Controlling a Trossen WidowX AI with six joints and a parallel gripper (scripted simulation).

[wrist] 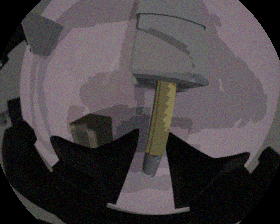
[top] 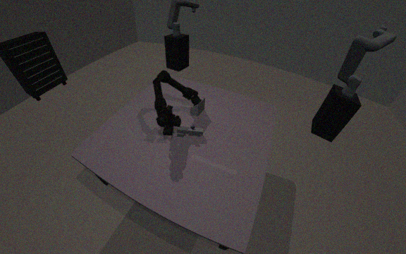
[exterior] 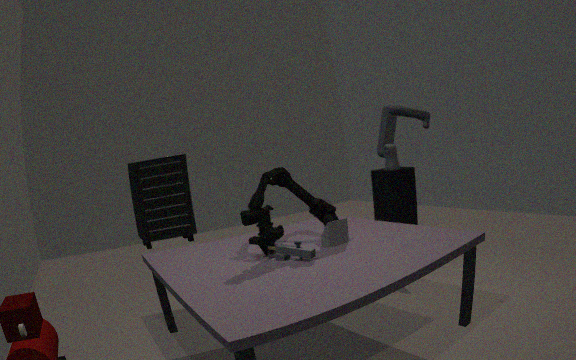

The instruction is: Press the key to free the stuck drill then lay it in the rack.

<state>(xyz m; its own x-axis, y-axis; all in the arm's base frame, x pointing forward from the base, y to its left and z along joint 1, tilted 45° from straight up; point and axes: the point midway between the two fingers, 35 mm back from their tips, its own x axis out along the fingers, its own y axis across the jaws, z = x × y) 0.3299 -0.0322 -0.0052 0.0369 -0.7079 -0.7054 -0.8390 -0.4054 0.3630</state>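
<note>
Now: gripper tip 3 cm to the right of the yellow drill, 3 cm below it and 2 cm past it. Also, from my gripper tip: key 14 cm to the left, 9 cm behind, 4 cm above; then grey block 12 cm to the left, 8 cm behind, 2 cm above; then grey rack 6 cm to the right, 5 cm behind.
</note>
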